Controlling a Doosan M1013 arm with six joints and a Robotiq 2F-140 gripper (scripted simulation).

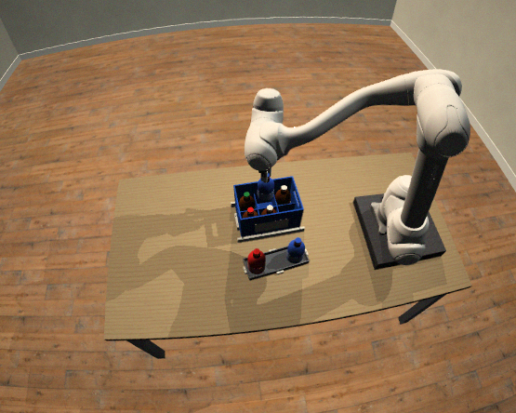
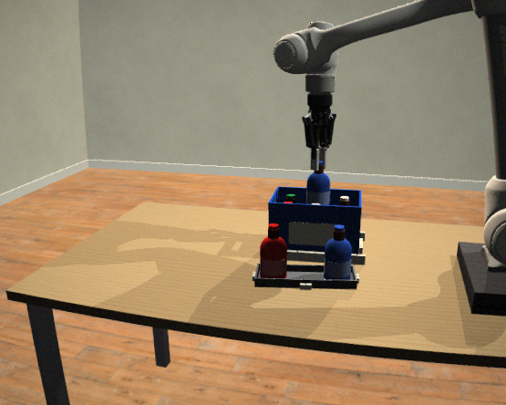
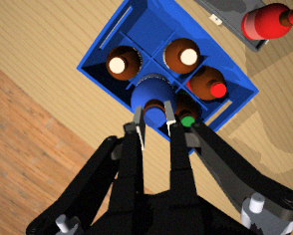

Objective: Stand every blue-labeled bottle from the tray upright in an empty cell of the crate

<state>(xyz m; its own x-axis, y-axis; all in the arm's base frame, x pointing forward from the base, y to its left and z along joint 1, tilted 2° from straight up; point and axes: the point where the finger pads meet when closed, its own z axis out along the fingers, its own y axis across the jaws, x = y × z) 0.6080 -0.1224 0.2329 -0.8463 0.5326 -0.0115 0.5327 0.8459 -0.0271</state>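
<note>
Now: the blue crate 10 mm behind my hand, 40 mm to the left of it and 200 mm below it. The rest, counted from my hand: dark tray: 30 mm behind, 280 mm to the left, 270 mm below; red-labeled bottle: 60 mm ahead, 290 mm to the left, 200 mm below.
</note>
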